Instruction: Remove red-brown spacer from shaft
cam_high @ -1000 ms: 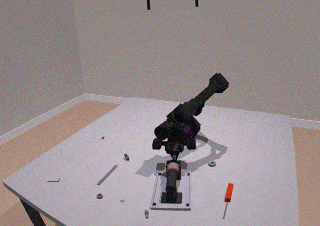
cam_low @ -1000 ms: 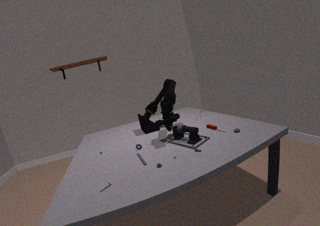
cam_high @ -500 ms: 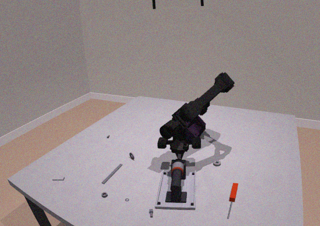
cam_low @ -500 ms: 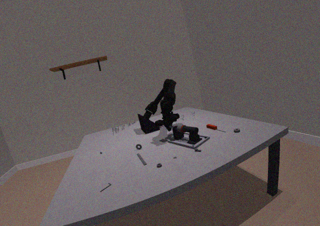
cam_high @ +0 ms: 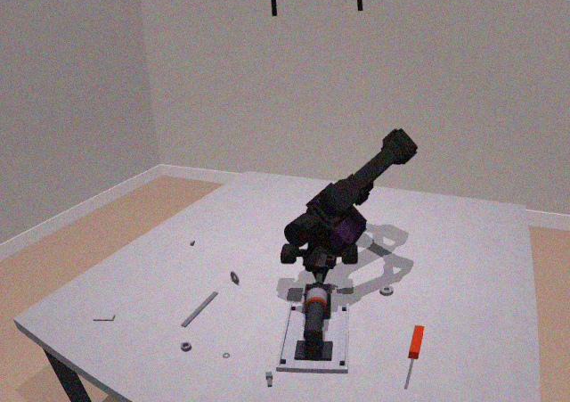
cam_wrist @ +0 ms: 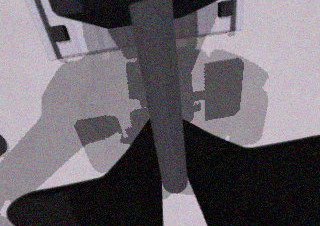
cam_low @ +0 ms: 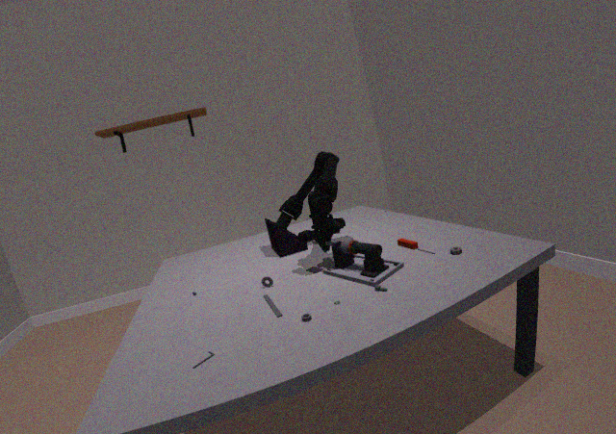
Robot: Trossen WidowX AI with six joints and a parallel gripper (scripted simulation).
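My gripper tip is 7 cm short of the grey shaft, 2 cm to the right of it and 3 cm below it. The rest, counted from my gripper tip: flat metal bar (15 cm ahead, 28 cm to the right, 4 cm below); then small bolt (32 cm ahead, 1 cm to the right, 4 cm below); then light grey spacer (12 cm ahead, 3 cm to the left, 3 cm above).
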